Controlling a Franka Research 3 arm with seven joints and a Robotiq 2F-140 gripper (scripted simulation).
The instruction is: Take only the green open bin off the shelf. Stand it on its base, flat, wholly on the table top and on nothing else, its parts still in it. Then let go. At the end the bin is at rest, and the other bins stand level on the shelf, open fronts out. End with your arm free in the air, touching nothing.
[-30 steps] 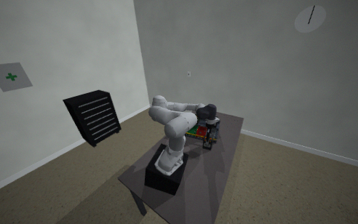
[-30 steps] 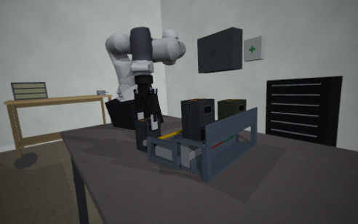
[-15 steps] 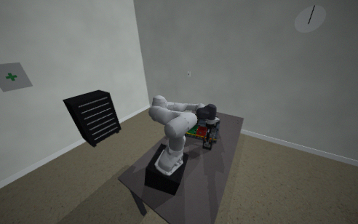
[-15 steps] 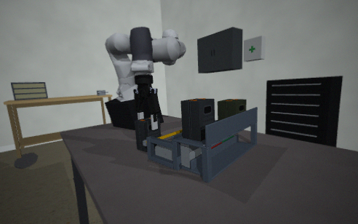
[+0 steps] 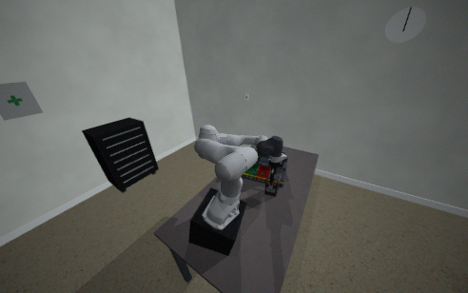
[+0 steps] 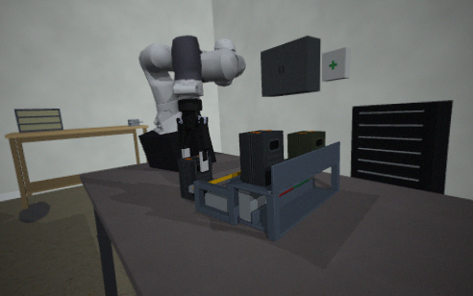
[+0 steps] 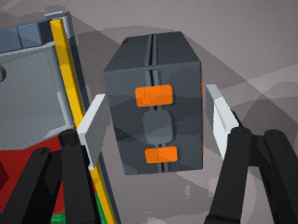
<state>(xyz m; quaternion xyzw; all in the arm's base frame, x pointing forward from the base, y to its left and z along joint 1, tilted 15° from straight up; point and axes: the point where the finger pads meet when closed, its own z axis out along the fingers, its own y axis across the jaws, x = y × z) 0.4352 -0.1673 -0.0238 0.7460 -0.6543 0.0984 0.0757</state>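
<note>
Right now the yellow strip is 70 mm ahead of my hand, 120 mm to the left of it and 60 mm below it. The rest, counted from my hand: red bin (170 mm ahead, 130 mm to the left, 70 mm below); then grey bin (190 mm ahead, 20 mm to the left, 70 mm below); then green open bin (160 mm ahead, 240 mm to the left, 70 mm below).
</note>
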